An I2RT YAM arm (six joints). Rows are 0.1 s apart.
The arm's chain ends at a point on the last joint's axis. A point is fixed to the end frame.
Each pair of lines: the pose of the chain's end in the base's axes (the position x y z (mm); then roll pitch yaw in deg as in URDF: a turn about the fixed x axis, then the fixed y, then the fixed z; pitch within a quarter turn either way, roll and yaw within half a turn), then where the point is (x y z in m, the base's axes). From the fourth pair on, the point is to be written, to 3 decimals.
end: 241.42 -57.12 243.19 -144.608 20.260 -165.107
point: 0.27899 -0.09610 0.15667
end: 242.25 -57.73 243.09 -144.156 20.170 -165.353
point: 0.27957 -0.09763 0.15688
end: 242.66 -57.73 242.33 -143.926 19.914 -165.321
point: 0.27966 -0.09807 0.15619
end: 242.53 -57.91 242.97 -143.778 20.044 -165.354
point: 0.280 -0.098 0.157
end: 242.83 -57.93 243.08 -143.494 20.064 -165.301
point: 0.280 -0.099 0.157
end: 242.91 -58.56 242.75 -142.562 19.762 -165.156
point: 0.280 -0.101 0.158
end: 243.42 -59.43 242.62 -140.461 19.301 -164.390
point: 0.281 -0.105 0.159
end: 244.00 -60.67 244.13 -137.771 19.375 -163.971
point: 0.282 -0.110 0.163
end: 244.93 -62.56 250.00 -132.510 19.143 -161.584
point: 0.285 -0.118 0.174
